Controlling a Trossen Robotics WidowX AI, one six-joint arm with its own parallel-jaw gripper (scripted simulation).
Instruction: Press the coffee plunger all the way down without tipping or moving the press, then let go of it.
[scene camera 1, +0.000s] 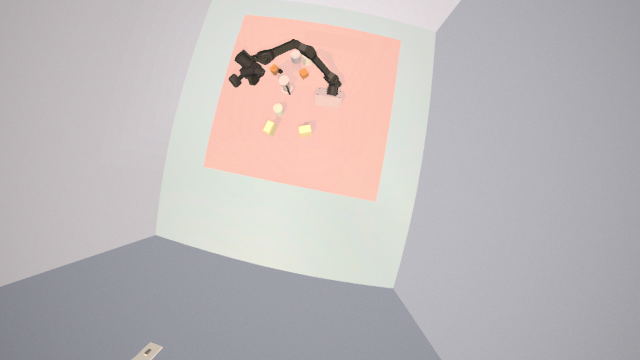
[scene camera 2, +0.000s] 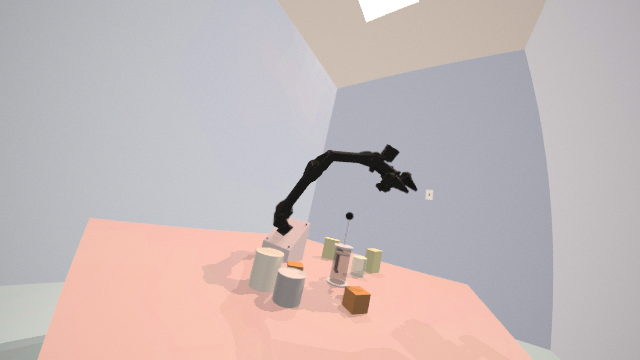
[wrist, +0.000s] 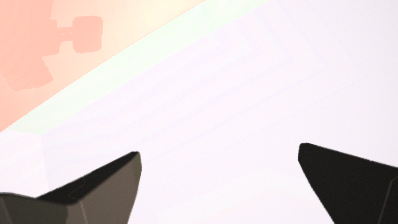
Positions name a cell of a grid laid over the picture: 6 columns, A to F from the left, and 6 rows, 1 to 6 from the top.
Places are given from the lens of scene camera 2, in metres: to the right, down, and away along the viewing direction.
gripper (scene camera 2: D4): 0.38, 0.05, 0.66
coffee press (scene camera 2: D5): 0.07, 0.30, 0.57
